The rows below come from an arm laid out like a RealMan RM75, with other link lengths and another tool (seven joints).
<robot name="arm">
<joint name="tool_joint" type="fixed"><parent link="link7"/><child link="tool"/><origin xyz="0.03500 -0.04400 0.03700" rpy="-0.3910 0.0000 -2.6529"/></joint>
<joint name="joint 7" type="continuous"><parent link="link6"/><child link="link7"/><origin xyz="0.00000 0.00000 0.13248"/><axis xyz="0 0 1"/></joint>
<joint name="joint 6" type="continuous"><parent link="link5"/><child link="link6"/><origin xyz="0.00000 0.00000 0.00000"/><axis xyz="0 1 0"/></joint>
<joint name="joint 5" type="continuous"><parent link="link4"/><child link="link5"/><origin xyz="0.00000 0.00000 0.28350"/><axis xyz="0 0 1"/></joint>
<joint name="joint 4" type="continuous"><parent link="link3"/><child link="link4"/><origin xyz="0.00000 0.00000 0.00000"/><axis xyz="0 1 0"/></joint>
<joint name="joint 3" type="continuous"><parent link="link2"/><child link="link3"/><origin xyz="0.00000 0.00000 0.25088"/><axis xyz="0 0 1"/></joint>
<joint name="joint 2" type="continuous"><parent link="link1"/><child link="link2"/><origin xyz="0.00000 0.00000 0.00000"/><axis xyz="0 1 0"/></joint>
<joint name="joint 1" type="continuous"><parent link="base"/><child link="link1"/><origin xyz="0.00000 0.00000 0.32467"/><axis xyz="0 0 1"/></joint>
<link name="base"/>
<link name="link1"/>
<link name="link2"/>
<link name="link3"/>
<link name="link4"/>
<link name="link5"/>
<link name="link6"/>
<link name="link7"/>
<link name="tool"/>
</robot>
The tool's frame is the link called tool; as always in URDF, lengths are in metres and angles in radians. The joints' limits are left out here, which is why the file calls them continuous.
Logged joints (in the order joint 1, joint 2, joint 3, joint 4, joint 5, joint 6, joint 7), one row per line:
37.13, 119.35, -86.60, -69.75, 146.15, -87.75, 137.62
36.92, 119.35, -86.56, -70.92, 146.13, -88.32, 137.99
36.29, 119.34, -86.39, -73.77, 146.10, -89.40, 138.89
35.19, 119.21, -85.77, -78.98, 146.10, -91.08, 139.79
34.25, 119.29, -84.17, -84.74, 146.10, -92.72, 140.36
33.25, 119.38, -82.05, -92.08, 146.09, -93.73, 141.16
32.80, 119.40, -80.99, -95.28, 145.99, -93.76, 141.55
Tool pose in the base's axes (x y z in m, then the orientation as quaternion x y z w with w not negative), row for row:
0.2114, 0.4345, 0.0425, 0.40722, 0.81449, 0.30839, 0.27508
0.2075, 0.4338, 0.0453, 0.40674, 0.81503, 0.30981, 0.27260
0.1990, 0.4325, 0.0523, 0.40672, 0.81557, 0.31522, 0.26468
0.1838, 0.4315, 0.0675, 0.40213, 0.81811, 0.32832, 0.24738
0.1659, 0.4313, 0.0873, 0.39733, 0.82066, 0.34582, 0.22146
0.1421, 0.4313, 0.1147, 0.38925, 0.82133, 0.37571, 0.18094
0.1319, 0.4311, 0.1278, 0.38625, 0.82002, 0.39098, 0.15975
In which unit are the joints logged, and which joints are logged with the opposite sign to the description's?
The joints are logged in degrees. Opposite sign: joint 5.
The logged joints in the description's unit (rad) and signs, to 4 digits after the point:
0.6480, 2.0831, -1.5115, -1.2174, -2.5508, -1.5315, 2.4019
0.6444, 2.0831, -1.5108, -1.2378, -2.5504, -1.5415, 2.4084
0.6334, 2.0829, -1.5078, -1.2875, -2.5499, -1.5603, 2.4241
0.6142, 2.0806, -1.4970, -1.3785, -2.5499, -1.5896, 2.4398
0.5978, 2.0820, -1.4690, -1.4790, -2.5499, -1.6183, 2.4497
0.5803, 2.0836, -1.4320, -1.6071, -2.5498, -1.6359, 2.4637
0.5725, 2.0839, -1.4135, -1.6629, -2.5480, -1.6364, 2.4705

